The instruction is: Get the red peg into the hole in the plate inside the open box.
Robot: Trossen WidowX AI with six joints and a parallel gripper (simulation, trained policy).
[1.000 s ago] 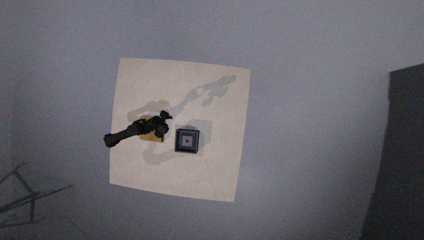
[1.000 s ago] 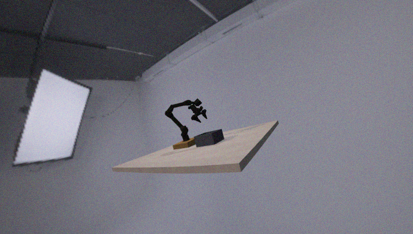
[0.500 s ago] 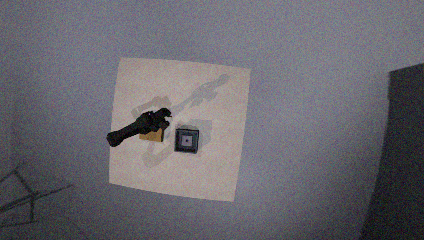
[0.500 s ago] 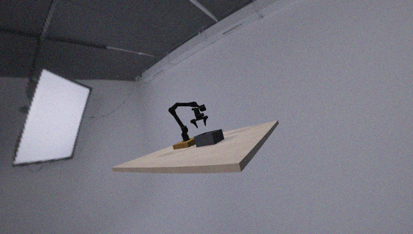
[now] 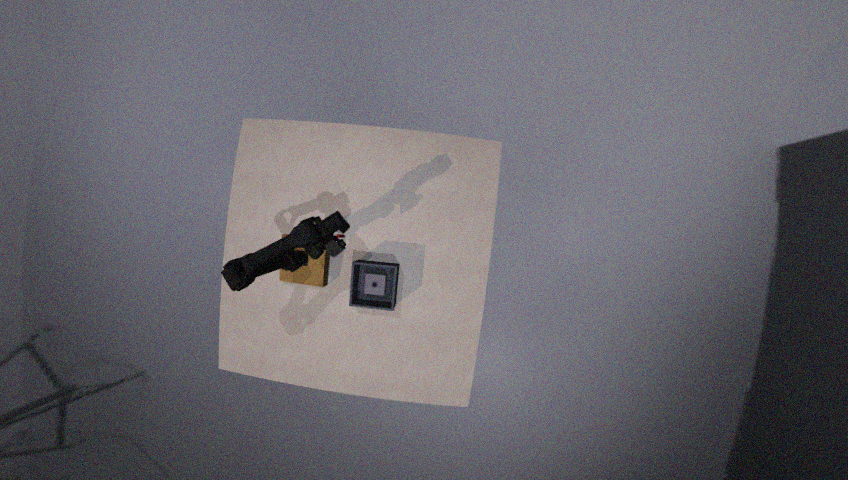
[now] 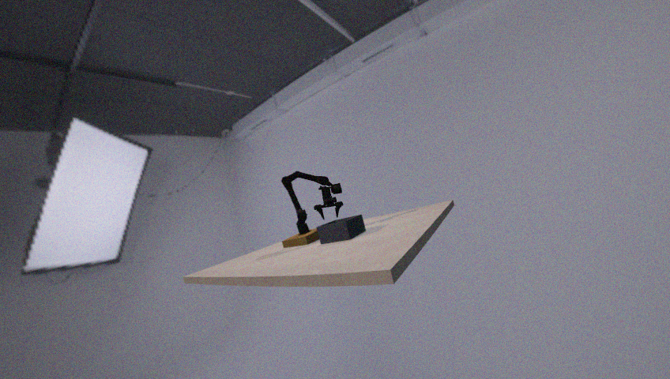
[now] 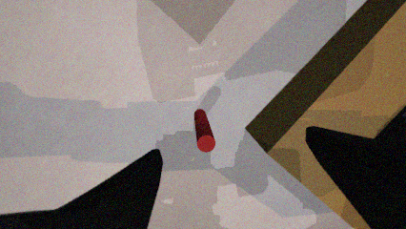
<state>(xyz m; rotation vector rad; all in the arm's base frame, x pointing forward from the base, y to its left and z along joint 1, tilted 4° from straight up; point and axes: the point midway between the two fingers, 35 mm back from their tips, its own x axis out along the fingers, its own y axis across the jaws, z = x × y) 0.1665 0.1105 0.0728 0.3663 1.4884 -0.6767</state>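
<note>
Right now my gripper tip is 7 cm above the red peg and 2 cm to the right of it. The rest, counted from my gripper tip: plate: 18 cm ahead, 17 cm to the right, 6 cm below; then dark grey box: 18 cm ahead, 17 cm to the right, 8 cm below.
</note>
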